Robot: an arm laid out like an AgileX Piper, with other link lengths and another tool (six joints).
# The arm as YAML. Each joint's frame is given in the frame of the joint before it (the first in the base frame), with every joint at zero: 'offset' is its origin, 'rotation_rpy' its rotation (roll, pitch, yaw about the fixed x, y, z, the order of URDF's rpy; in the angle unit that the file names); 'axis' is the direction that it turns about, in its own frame. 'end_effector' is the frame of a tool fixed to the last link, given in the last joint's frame.
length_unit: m
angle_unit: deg
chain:
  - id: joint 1
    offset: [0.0, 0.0, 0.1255]
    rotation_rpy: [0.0, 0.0, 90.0]
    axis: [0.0, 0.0, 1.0]
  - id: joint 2
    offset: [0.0, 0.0, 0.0]
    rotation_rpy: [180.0, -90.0, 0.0]
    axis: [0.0, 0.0, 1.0]
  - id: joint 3
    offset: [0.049, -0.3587, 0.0]
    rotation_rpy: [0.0, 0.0, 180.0]
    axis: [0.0, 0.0, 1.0]
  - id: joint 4
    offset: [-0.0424, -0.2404, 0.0]
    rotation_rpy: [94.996, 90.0, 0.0]
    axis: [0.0, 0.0, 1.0]
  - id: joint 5
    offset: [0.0, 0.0, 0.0]
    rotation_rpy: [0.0, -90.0, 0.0]
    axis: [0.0, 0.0, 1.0]
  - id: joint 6
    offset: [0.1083, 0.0, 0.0]
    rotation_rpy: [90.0, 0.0, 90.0]
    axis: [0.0, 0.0, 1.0]
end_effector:
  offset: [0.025, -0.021, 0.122]
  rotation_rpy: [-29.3, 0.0, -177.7]
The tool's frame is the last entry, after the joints.
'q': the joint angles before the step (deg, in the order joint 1, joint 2, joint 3, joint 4, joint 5, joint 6). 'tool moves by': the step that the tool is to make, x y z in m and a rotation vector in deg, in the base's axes. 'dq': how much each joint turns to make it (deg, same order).
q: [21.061, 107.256, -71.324, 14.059, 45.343, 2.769]
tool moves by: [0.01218, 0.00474, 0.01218, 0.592, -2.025, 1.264]
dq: [0.001, 0.030, -2.893, 0.000, 0.984, -1.112]
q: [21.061, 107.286, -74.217, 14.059, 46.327, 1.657]
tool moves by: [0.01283, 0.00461, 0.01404, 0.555, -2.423, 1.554]
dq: [-0.008, -0.051, -3.041, -0.027, 0.912, -1.440]
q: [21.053, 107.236, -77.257, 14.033, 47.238, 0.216]
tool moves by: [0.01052, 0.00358, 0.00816, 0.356, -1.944, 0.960]
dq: [0.024, 0.237, -2.037, -0.053, 0.033, -0.978]
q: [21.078, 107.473, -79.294, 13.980, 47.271, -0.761]
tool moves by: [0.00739, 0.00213, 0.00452, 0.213, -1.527, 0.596]
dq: [0.016, 0.154, -1.041, -0.048, -0.501, -0.732]
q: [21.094, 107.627, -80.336, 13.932, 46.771, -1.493]
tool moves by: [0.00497, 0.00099, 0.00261, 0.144, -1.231, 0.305]
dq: [0.001, 0.000, -0.353, -0.054, -0.782, -0.503]
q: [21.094, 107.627, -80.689, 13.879, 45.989, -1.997]
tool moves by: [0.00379, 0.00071, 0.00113, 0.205, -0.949, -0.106]
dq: [0.000, 0.001, -0.023, -0.027, -0.947, -0.104]
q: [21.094, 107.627, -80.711, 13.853, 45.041, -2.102]
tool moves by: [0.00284, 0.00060, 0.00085, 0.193, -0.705, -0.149]
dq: [0.000, 0.001, -0.001, 0.000, -0.746, -0.018]
